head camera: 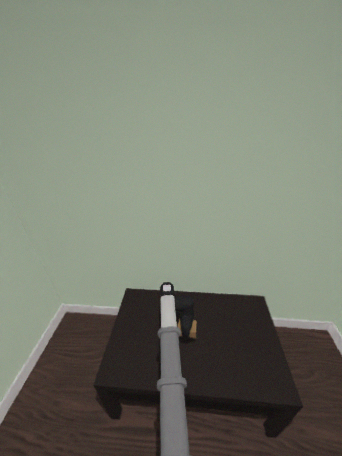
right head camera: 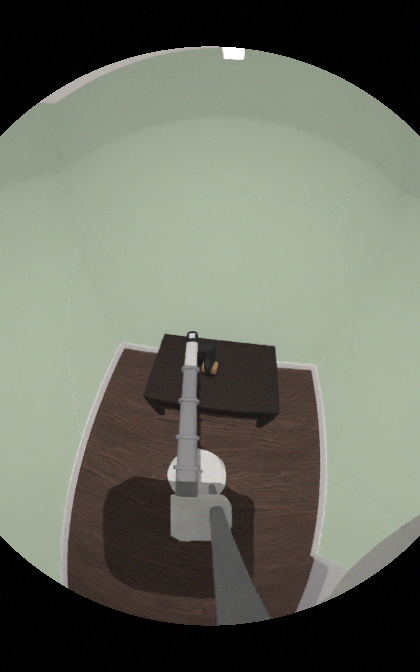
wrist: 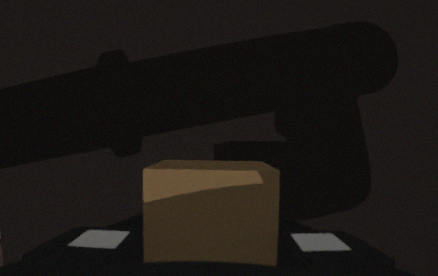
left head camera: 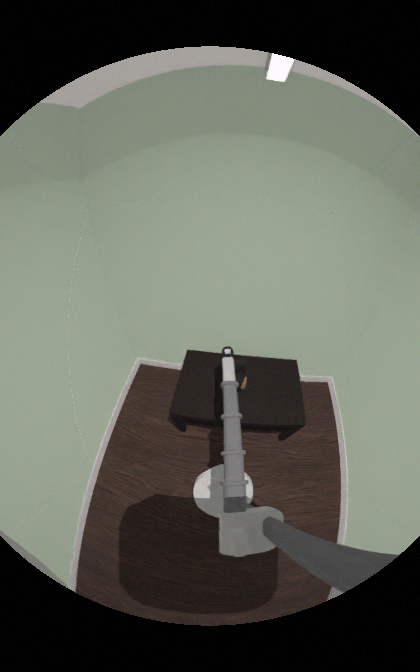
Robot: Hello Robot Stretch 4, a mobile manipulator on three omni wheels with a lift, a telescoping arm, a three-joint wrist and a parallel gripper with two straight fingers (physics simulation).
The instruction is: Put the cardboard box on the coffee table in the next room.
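The small tan cardboard box (head camera: 193, 330) (left head camera: 244, 383) (right head camera: 214, 368) (wrist: 210, 225) sits between the fingers of my gripper (head camera: 187, 334) (left head camera: 242, 382) (right head camera: 209, 370) (wrist: 212, 227), which is shut on it. In the wrist view the box is upright and level, with one finger on each side. The dark coffee table (head camera: 235, 355) (left head camera: 275, 395) (right head camera: 245, 385) (wrist: 50, 30) lies below the gripper and box. They hang over its top, left of its middle in the head view. The arm's shadow falls on the table top. The gap under the box is hidden.
My extended arm (head camera: 171, 370) (left head camera: 232, 430) (right head camera: 188, 420) reaches over the table's front edge. Green walls (head camera: 175, 175) and a white baseboard (head camera: 90, 309) stand behind and beside the table. Dark wooden floor (head camera: 65, 380) surrounds it. The robot's white base (left head camera: 205, 487) (right head camera: 215, 465) stands in front.
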